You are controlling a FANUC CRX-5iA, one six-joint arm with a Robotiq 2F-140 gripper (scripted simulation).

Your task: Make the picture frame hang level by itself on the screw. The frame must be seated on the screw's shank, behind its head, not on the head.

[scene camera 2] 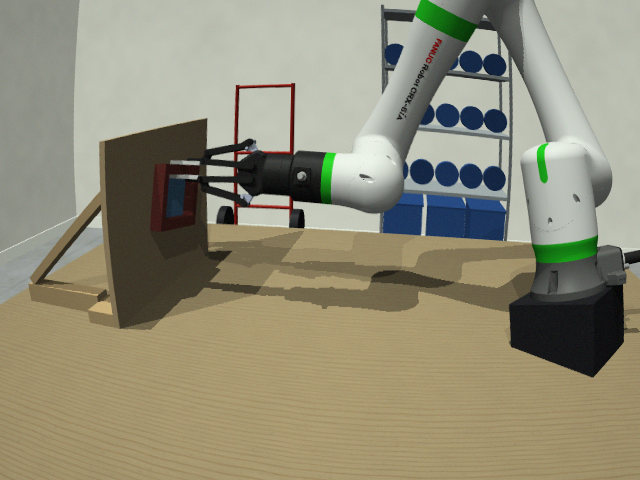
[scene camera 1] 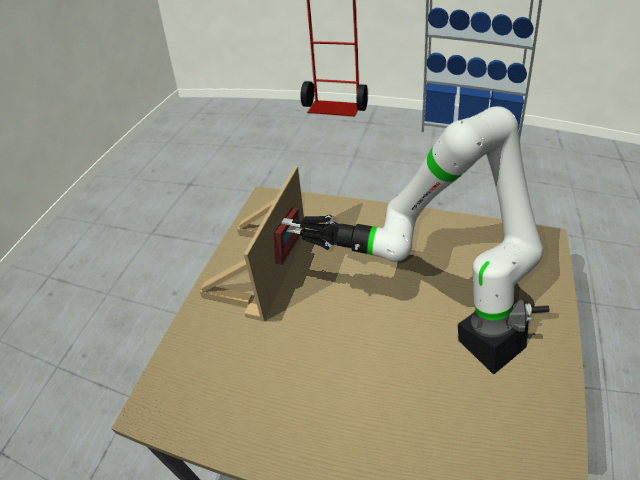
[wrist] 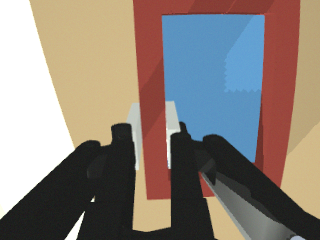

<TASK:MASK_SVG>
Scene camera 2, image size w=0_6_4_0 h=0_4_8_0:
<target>my gripper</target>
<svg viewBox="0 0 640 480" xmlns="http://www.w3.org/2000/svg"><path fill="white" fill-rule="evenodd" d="M294 155L264 153L258 150L256 140L249 138L242 143L206 149L202 158L188 158L187 161L170 161L170 164L234 167L238 168L237 176L169 175L169 178L185 179L186 182L199 182L202 192L235 201L241 207L249 207L253 197L259 194L290 196L289 177ZM209 183L238 183L249 194L239 195L219 188L211 188L212 186L209 186ZM252 151L251 154L241 161L211 159L212 156L242 150Z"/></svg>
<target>picture frame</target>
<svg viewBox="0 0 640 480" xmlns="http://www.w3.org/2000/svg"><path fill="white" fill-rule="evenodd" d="M155 164L150 231L163 232L195 225L198 182L169 178L169 175L199 175L200 166Z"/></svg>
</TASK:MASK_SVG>
